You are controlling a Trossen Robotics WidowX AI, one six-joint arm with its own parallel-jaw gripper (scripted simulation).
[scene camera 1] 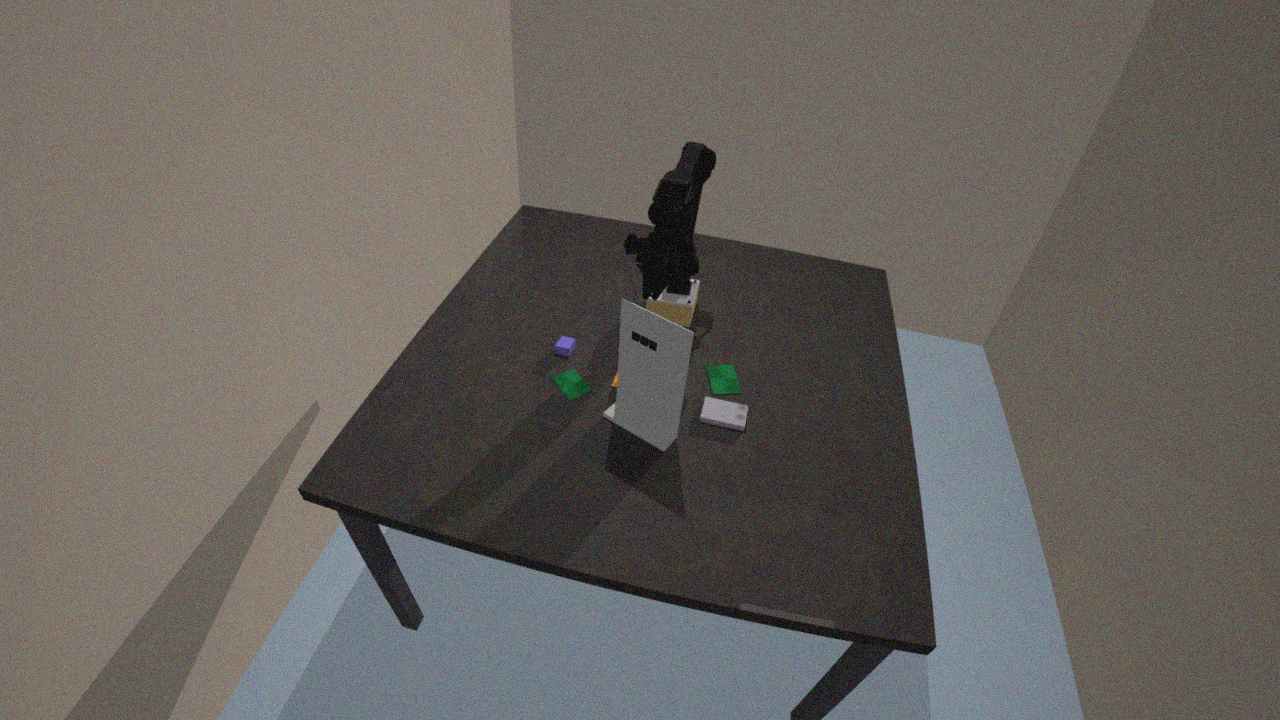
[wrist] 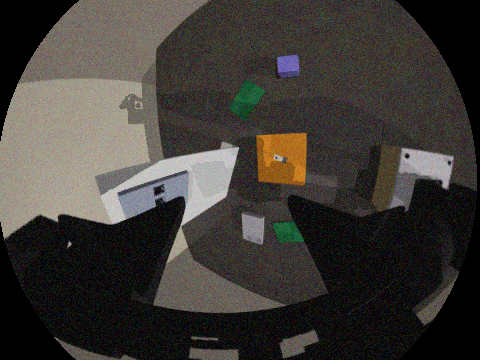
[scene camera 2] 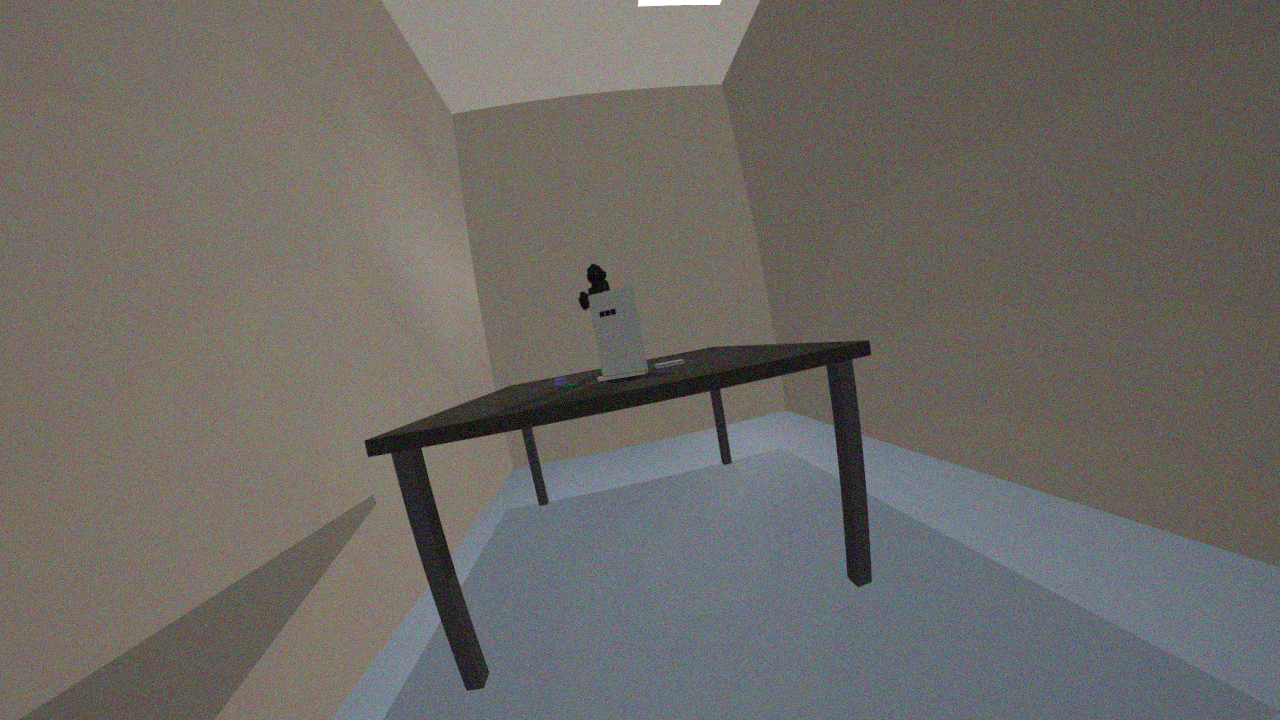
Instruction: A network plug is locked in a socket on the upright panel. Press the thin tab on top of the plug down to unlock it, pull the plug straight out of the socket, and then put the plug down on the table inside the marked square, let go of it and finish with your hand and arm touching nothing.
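Labels:
Looking at an upright white panel (scene camera 2: 614, 314), I find that this and (scene camera 1: 653, 350) are the same spot on it.

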